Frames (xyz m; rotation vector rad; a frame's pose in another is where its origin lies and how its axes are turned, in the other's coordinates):
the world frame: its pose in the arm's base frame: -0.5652 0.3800 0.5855 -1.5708 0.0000 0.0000
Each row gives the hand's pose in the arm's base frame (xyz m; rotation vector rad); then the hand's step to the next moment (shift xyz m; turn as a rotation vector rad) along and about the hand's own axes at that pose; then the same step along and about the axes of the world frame.
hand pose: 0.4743 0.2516 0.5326 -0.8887 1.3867 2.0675
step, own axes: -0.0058 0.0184 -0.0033 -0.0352 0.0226 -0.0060
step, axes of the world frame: -0.0083 -0.0147 -0.0100 0.0090 -0.0384 -0.0153
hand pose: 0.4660 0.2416 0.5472 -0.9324 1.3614 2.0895
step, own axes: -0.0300 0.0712 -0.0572 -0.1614 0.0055 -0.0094
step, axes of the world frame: -0.0140 -0.0493 -0.0813 0.1047 -0.1225 -0.0146
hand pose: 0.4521 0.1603 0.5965 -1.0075 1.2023 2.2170
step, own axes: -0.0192 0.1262 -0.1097 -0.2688 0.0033 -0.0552
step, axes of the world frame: -0.0263 -0.0427 -0.1607 0.1938 -0.1864 -0.0546
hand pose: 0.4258 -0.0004 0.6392 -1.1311 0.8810 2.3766
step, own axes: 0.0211 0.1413 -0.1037 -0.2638 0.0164 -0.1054
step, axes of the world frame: -0.0334 0.0132 -0.1728 0.2116 -0.1632 -0.0977
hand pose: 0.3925 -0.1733 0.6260 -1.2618 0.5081 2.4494
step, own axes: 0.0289 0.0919 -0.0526 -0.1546 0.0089 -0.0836
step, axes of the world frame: -0.0202 0.0379 -0.1010 0.1397 -0.0837 -0.0666
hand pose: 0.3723 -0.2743 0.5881 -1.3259 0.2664 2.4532
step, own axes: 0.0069 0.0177 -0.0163 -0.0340 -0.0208 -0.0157
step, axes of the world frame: 0.0024 0.0146 -0.0202 0.0373 -0.0198 0.0073
